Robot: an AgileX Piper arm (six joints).
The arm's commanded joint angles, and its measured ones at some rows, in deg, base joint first. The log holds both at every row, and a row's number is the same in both.
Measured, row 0: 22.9, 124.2, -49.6, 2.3, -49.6, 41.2
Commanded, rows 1 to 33: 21.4, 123.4, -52.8, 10.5, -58.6, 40.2; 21.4, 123.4, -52.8, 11.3, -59.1, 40.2; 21.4, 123.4, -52.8, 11.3, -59.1, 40.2; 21.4, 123.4, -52.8, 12.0, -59.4, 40.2; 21.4, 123.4, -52.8, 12.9, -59.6, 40.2; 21.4, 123.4, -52.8, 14.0, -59.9, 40.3; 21.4, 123.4, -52.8, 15.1, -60.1, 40.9; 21.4, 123.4, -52.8, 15.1, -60.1, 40.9; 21.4, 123.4, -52.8, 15.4, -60.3, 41.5; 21.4, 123.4, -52.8, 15.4, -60.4, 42.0; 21.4, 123.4, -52.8, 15.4, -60.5, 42.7; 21.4, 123.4, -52.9, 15.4, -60.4, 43.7; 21.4, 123.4, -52.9, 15.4, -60.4, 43.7; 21.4, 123.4, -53.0, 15.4, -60.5, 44.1; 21.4, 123.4, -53.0, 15.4, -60.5, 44.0; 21.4, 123.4, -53.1, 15.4, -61.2, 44.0; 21.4, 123.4, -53.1, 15.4, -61.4, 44.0; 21.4, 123.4, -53.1, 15.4, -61.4, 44.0; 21.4, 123.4, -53.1, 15.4, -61.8, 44.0; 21.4, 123.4, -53.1, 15.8, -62.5, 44.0; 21.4, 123.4, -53.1, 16.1, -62.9, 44.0; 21.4, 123.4, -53.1, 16.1, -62.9, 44.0; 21.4, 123.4, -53.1, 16.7, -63.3, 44.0; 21.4, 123.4, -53.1, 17.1, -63.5, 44.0; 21.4, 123.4, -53.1, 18.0, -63.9, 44.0; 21.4, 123.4, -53.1, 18.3, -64.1, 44.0; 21.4, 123.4, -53.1, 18.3, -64.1, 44.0; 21.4, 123.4, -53.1, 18.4, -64.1, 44.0; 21.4, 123.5, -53.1, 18.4, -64.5, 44.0; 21.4, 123.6, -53.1, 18.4, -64.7, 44.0; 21.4, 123.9, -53.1, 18.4, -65.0, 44.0; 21.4, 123.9, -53.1, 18.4, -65.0, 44.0; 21.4, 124.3, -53.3, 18.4, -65.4, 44.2
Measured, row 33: 24.0, 124.8, -49.6, 8.5, -51.5, 44.2
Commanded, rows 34 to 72: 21.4, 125.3, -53.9, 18.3, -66.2, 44.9; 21.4, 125.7, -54.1, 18.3, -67.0, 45.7; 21.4, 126.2, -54.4, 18.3, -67.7, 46.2; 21.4, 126.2, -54.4, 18.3, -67.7, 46.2; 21.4, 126.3, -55.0, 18.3, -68.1, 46.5; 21.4, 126.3, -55.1, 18.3, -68.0, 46.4; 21.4, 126.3, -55.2, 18.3, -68.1, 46.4; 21.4, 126.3, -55.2, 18.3, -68.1, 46.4; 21.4, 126.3, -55.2, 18.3, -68.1, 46.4; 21.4, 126.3, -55.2, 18.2, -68.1, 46.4; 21.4, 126.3, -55.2, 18.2, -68.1, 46.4; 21.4, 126.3, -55.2, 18.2, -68.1, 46.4; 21.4, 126.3, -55.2, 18.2, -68.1, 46.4; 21.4, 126.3, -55.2, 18.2, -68.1, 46.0; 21.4, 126.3, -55.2, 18.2, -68.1, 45.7; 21.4, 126.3, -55.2, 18.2, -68.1, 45.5; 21.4, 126.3, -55.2, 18.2, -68.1, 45.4; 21.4, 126.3, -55.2, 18.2, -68.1, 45.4; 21.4, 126.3, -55.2, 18.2, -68.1, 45.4; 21.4, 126.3, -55.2, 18.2, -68.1, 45.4; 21.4, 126.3, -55.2, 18.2, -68.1, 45.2; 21.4, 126.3, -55.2, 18.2, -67.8, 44.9; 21.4, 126.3, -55.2, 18.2, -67.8, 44.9; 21.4, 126.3, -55.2, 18.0, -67.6, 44.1; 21.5, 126.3, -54.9, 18.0, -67.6, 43.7; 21.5, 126.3, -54.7, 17.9, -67.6, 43.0; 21.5, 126.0, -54.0, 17.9, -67.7, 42.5; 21.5, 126.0, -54.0, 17.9, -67.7, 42.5; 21.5, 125.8, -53.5, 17.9, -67.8, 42.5; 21.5, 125.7, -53.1, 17.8, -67.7, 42.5; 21.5, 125.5, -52.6, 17.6, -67.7, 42.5; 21.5, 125.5, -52.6, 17.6, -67.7, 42.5; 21.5, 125.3, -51.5, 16.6, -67.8, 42.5; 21.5, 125.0, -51.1, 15.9, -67.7, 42.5; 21.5, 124.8, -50.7, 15.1, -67.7, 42.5; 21.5, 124.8, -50.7, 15.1, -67.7, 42.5; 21.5, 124.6, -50.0, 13.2, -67.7, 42.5; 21.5, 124.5, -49.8, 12.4, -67.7, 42.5; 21.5, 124.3, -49.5, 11.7, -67.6, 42.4
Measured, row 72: 23.9, 126.2, -48.9, 7.0, -54.5, 43.4
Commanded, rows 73 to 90: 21.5, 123.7, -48.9, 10.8, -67.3, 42.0; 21.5, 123.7, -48.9, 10.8, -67.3, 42.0; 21.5, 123.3, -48.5, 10.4, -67.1, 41.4; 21.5, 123.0, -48.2, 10.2, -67.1, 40.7; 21.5, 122.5, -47.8, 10.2, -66.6, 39.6; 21.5, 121.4, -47.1, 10.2, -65.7, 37.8; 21.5, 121.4, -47.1, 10.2, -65.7, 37.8; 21.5, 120.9, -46.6, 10.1, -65.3, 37.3; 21.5, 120.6, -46.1, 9.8, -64.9, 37.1; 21.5, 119.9, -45.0, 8.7, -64.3, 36.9; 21.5, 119.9, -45.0, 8.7, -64.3, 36.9; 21.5, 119.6, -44.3, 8.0, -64.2, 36.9; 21.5, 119.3, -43.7, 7.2, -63.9, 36.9; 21.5, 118.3, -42.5, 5.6, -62.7, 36.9; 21.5, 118.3, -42.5, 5.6, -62.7, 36.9; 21.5, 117.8, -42.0, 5.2, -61.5, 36.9; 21.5, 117.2, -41.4, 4.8, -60.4, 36.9; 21.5, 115.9, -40.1, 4.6, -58.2, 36.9
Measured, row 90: 22.0, 118.3, -41.1, 4.7, -58.9, 38.0
